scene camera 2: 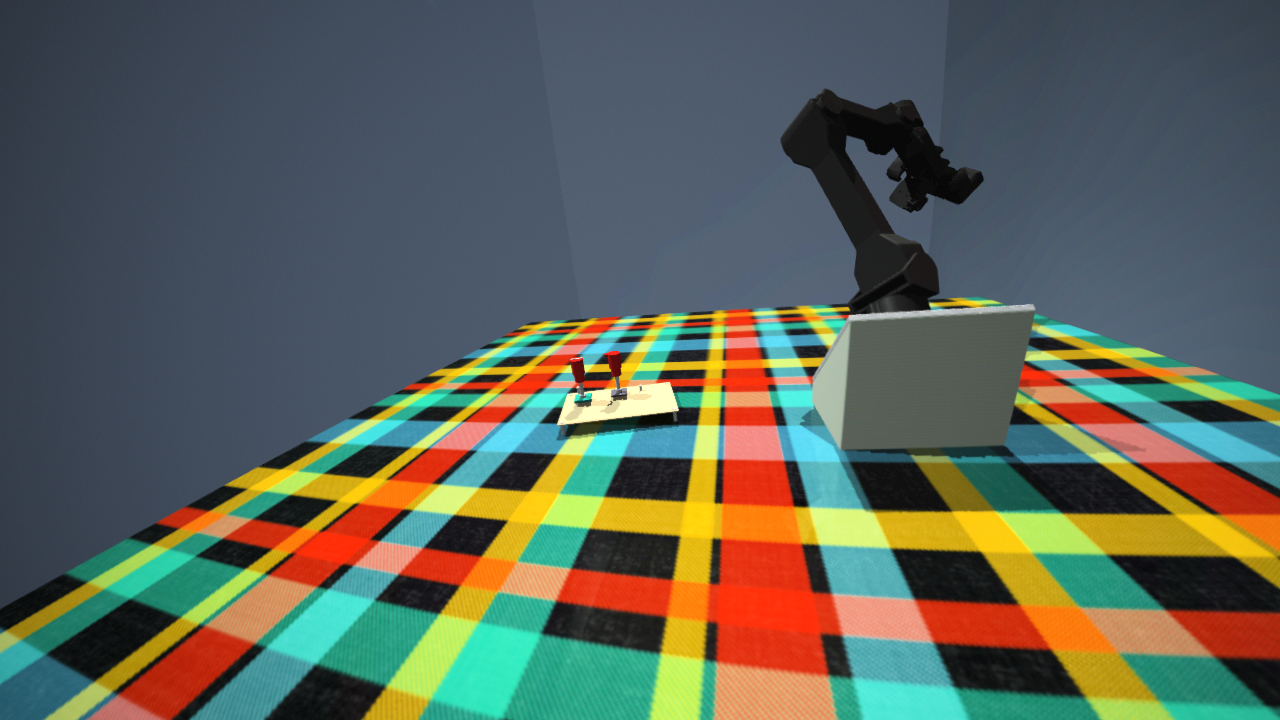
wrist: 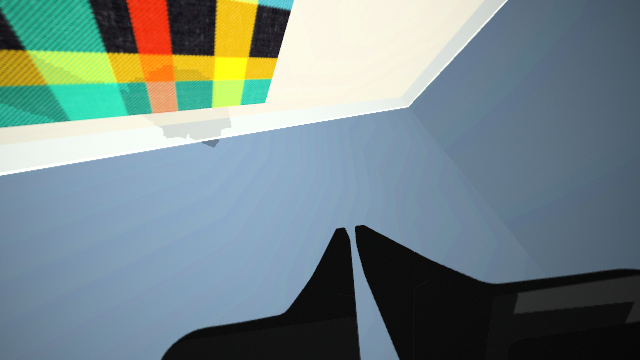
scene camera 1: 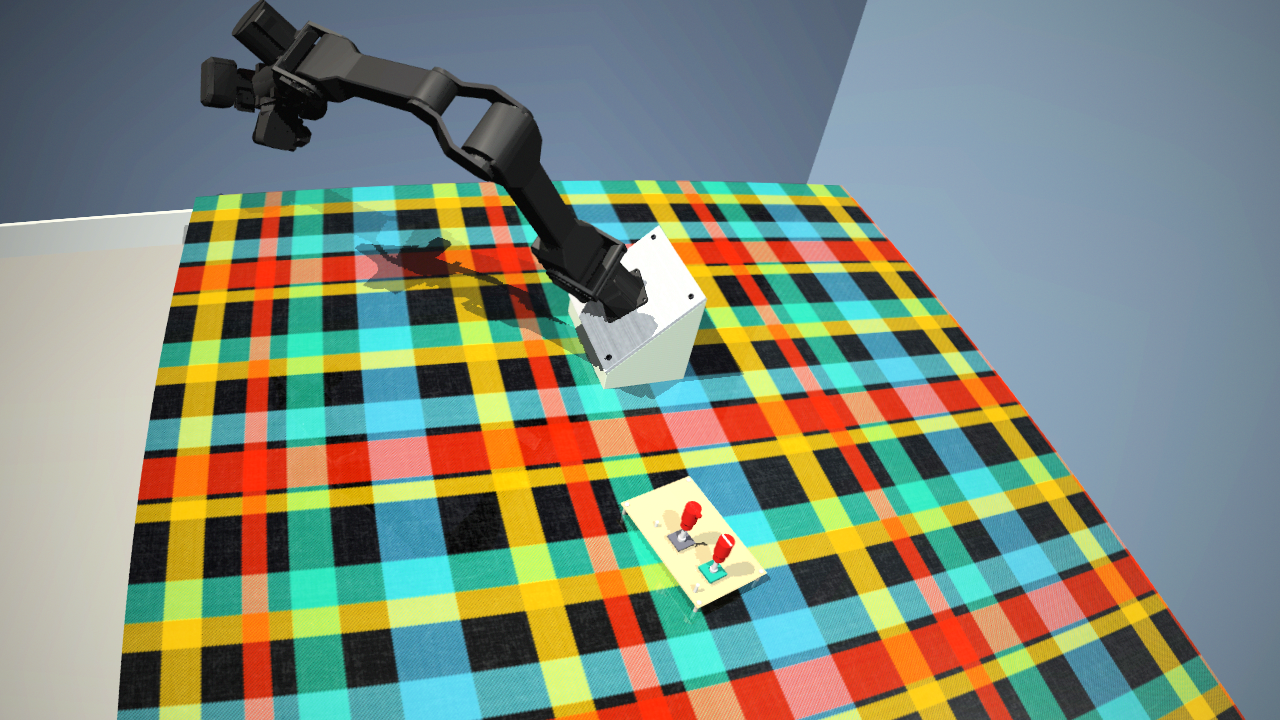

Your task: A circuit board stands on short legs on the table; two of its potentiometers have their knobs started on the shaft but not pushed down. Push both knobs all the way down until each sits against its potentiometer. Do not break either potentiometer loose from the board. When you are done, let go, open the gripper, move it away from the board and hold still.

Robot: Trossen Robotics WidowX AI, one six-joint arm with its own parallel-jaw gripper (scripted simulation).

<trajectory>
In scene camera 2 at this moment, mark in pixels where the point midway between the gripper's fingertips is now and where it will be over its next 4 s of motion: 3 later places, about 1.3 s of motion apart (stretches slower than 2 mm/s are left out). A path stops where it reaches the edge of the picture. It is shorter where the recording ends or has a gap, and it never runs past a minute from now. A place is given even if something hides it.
The gripper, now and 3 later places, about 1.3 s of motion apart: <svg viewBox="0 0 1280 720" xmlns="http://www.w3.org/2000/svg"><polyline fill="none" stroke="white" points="943,196 741,311 610,332 612,349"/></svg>
</trajectory>
